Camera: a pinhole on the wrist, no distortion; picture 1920 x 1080 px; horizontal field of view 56.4 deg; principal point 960.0 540.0 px. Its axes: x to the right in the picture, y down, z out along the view. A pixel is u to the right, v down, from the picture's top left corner.
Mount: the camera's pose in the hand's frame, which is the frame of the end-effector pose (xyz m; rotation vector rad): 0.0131 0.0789 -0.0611 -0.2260 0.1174 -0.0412
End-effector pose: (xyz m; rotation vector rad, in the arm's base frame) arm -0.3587 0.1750 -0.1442 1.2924 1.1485 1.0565
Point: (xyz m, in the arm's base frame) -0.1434 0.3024 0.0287
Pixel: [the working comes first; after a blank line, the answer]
In the camera's frame: 0.1047 0.0532 0.2794

1631.0 880.7
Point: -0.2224 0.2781 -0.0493
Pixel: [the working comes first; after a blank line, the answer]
In the camera's frame: 0.0841 -0.0122 0.1887

1757.8 424.4
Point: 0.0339 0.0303 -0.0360
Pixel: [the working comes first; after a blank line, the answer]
In the camera's frame: -0.1557 -0.0627 0.4480

337.7 289.3
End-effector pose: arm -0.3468 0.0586 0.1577 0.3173 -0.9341 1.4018
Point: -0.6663 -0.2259 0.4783
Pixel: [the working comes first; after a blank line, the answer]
In the camera's frame: -0.0165 -0.0738 0.5744

908.5 310.1
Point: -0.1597 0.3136 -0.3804
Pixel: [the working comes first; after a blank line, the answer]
In the camera's frame: -0.1778 0.0849 -0.5364

behind the camera
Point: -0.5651 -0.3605 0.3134
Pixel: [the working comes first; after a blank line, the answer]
In the camera's frame: -0.2275 -0.1339 0.4882

125.8 48.9
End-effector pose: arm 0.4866 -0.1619 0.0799 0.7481 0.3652 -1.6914
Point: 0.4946 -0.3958 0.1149
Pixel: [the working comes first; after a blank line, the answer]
In the camera's frame: 0.1133 -0.0524 0.2348

1824.1 140.7
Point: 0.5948 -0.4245 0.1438
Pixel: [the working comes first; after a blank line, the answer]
In the camera's frame: 0.0989 0.0496 0.2679

1620.8 871.4
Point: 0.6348 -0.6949 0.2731
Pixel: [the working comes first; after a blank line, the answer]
In the camera's frame: 0.1787 0.1211 0.5507

1540.9 933.8
